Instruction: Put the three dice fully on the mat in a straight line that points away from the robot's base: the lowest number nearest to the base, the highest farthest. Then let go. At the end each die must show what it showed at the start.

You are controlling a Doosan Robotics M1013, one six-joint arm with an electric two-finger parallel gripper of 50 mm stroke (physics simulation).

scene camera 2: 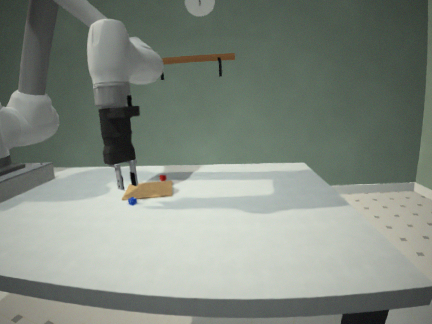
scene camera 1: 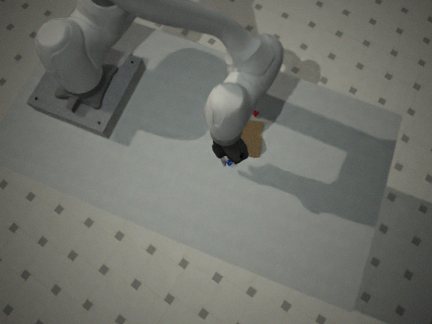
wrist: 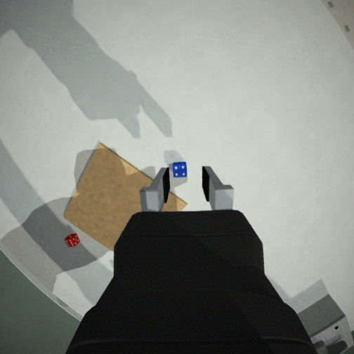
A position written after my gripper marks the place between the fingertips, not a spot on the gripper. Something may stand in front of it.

I see my gripper (scene camera 2: 128,187) and a tan square mat (scene camera 2: 163,188).
The tan square mat also shows in the wrist view (wrist: 107,194). My gripper also shows in the wrist view (wrist: 185,177).
